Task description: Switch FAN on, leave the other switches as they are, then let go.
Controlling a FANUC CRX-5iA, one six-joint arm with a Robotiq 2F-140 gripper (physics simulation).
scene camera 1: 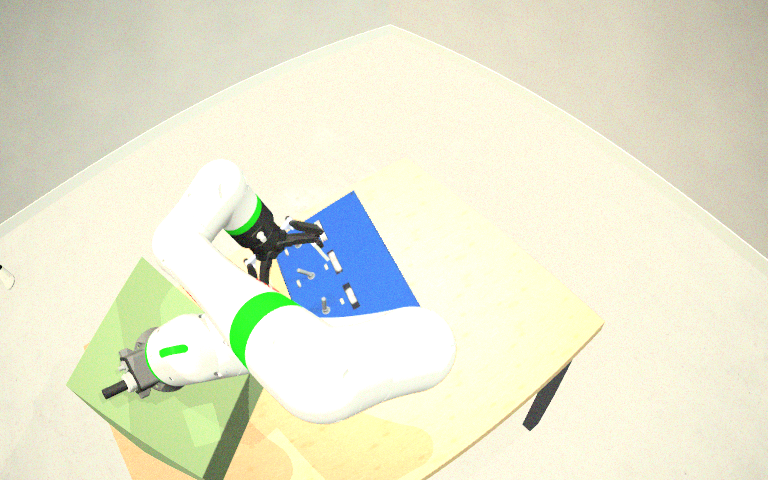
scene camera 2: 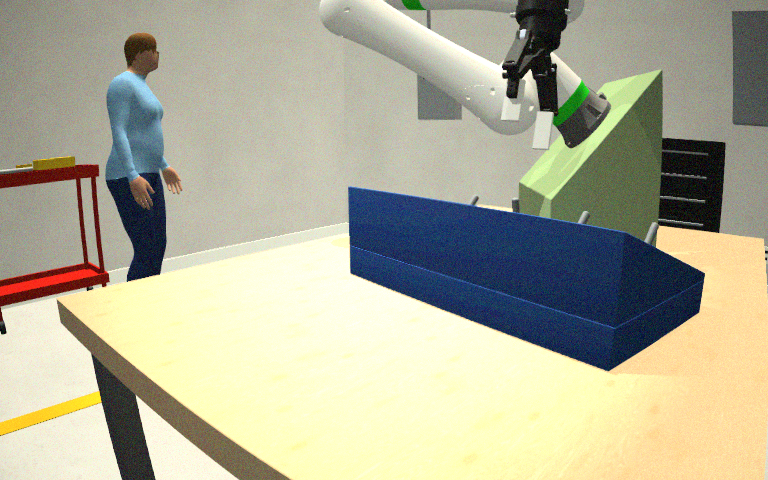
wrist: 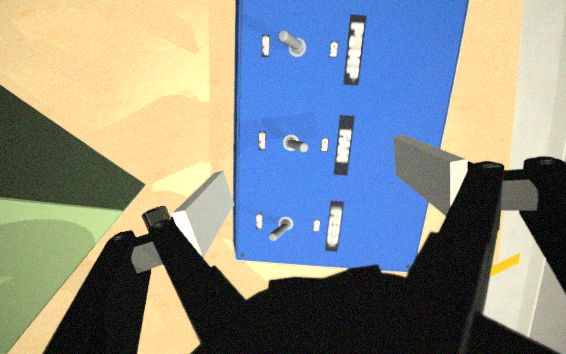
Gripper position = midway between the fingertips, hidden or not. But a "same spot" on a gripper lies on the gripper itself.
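Labels:
You can see my gripper in scene camera 1, in the wrist view, and in scene camera 2 point(526, 135). On that gripper, point(scene camera 1: 310, 233) and point(wrist: 503, 177) are the same spot. There's a blue switch panel as well, and on it point(scene camera 1: 342, 268) and point(wrist: 359, 80) are the same spot too.

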